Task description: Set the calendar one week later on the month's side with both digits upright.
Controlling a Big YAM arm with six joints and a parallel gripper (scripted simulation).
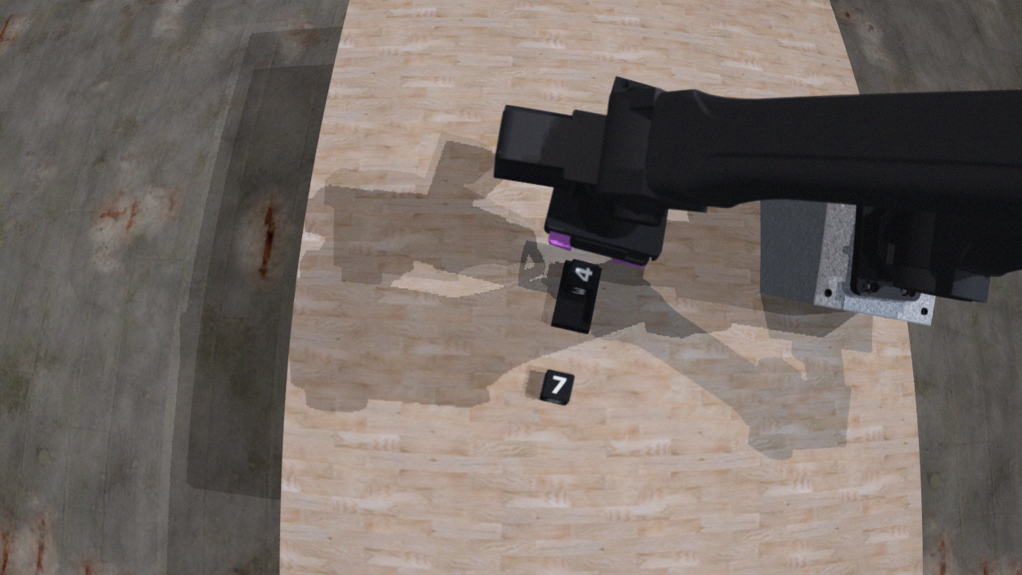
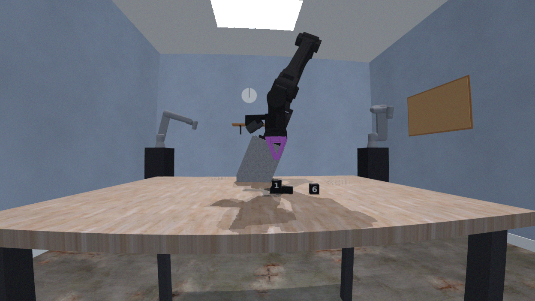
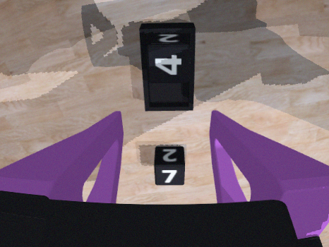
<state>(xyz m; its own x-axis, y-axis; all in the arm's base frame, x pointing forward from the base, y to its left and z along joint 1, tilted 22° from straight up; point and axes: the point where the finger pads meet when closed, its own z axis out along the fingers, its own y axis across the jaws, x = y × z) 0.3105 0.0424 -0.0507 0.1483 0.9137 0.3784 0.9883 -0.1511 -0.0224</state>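
Right now my hand is 120 mm to the right of the black cube, 100 mm above it and 20 mm short of it. The rest, counted from my hand: black tray: 110 mm below, 20 mm to the left.
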